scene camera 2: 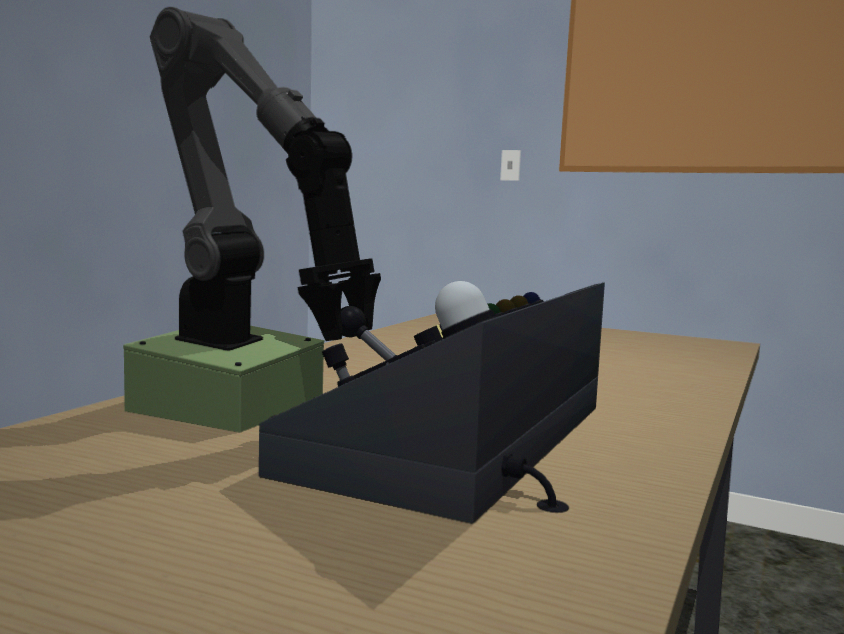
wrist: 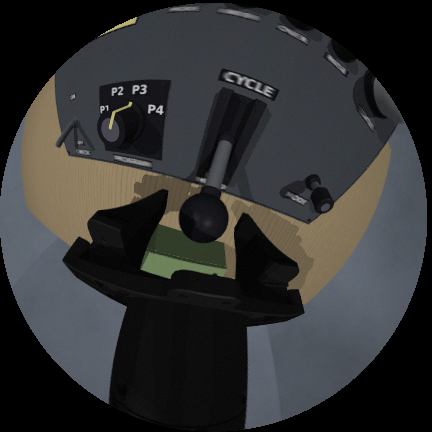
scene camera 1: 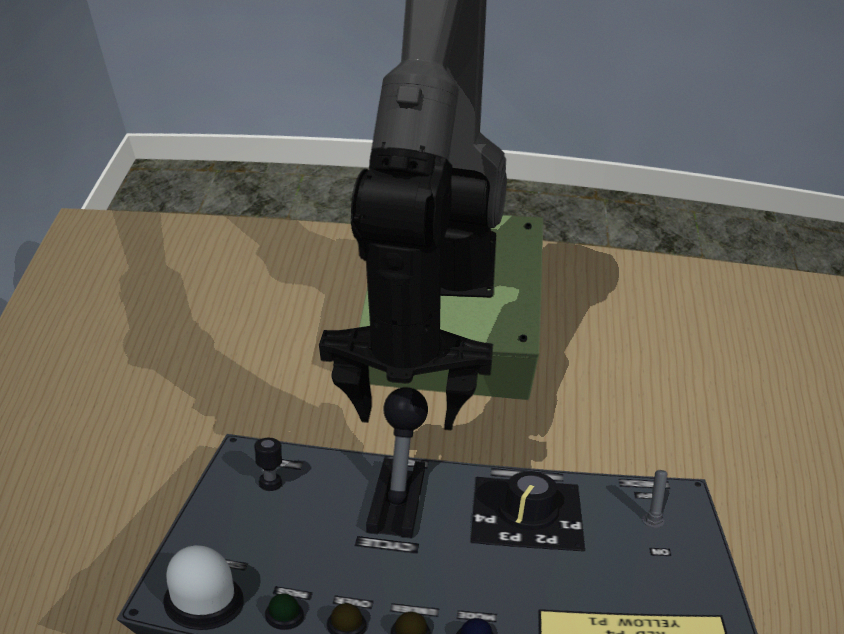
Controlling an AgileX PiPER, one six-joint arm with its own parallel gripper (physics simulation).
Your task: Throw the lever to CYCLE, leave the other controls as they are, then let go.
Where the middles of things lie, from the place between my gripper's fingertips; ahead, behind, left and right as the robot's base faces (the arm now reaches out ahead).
Now: the black ball knob (scene camera 1: pixel 405 409) 3 cm ahead of my hand. From my hand the other things lie so: mode knob (scene camera 1: pixel 268 455): 6 cm ahead, 12 cm to the right, 2 cm below; then dark control panel (scene camera 1: pixel 322 541): 15 cm ahead, 6 cm to the left, 2 cm below.
